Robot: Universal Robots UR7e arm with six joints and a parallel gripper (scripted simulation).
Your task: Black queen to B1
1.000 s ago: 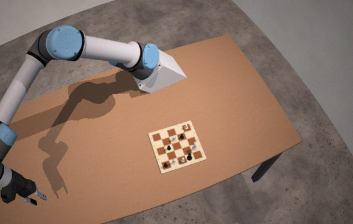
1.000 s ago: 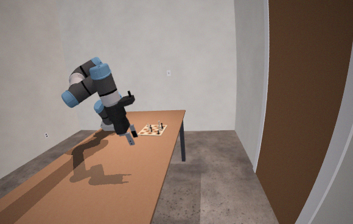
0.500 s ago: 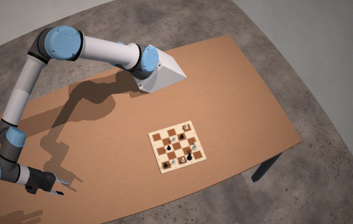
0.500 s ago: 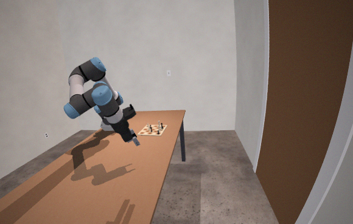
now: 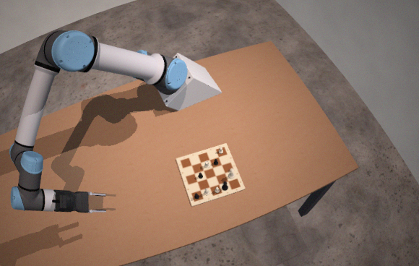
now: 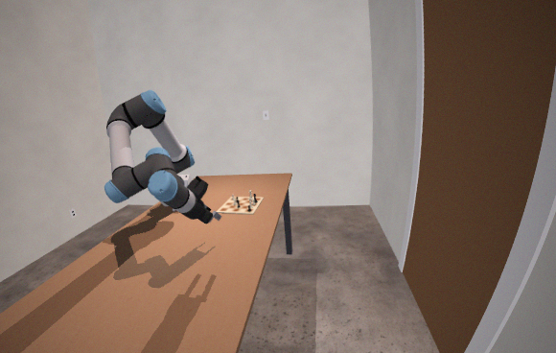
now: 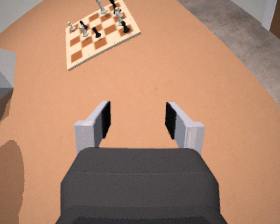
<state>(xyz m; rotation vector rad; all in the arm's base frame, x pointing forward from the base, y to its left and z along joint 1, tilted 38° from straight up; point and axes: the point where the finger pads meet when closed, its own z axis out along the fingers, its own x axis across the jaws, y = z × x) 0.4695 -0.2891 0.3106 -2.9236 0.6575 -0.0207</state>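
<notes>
Now: the black queen 40 mm ahead of my hand, 460 mm to the left of it and 130 mm below it. From my hand the other things lie so: chessboard: 40 mm behind, 430 mm to the left, 160 mm below.
</notes>
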